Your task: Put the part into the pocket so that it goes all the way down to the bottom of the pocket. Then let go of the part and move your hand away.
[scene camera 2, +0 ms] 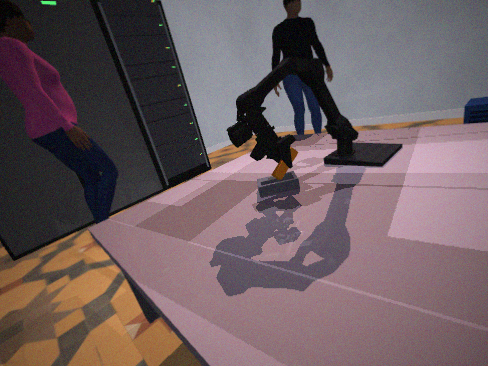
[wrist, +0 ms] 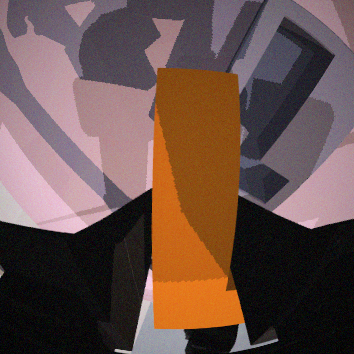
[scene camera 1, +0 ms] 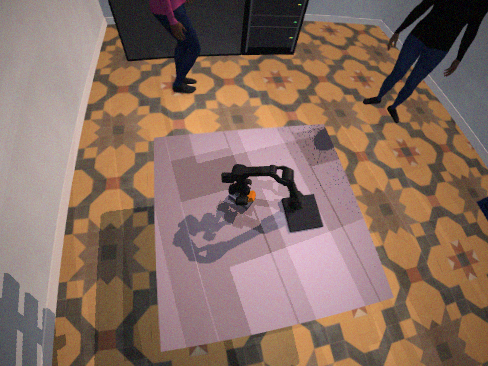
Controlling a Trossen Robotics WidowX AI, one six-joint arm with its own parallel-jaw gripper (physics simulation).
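The part is an orange bar [scene camera 1: 251, 196] [scene camera 2: 281, 170] [wrist: 195, 175], tilted in scene view 2. My gripper [scene camera 1: 244, 195] [scene camera 2: 286, 159] [wrist: 186, 195] is shut on it, with a black finger on each side. The pocket is an opening in a grey block [scene camera 2: 278, 188] [wrist: 343, 95] on the table. In scene view 2 the bar's lower end is at or just above the block's top. In the wrist view the block lies to the right of the bar, its long opening slanted relative to the bar. The bar covers part of the block there, and the arm hides much of it in scene view 1.
The pinkish table [scene camera 1: 265, 300] [scene camera 2: 400, 280] carries the arm's black base plate [scene camera 1: 303, 214] [scene camera 2: 363, 154], to the right of the block. Shadows of the arm fall across the table. Two people and dark cabinets stand beyond the table.
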